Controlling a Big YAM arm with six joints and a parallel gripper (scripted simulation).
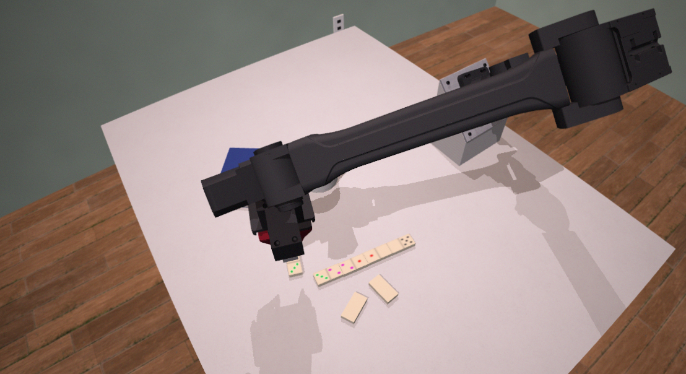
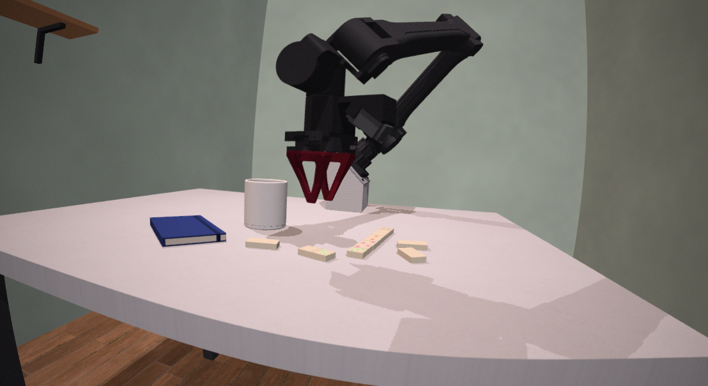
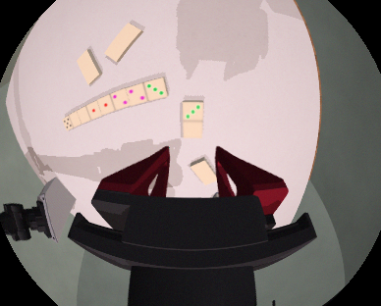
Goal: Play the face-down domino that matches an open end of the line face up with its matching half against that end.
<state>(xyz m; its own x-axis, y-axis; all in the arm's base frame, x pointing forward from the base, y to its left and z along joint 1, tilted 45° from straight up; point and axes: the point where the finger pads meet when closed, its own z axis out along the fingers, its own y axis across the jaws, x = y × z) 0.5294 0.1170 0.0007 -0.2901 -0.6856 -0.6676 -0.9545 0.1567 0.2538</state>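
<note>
My hand is 90 mm above the domino. From my hand the other things lie so: white mug 170 mm to the right, 160 mm behind, 50 mm below; then blue notebook 270 mm to the right, 90 mm below, 10 mm behind.
</note>
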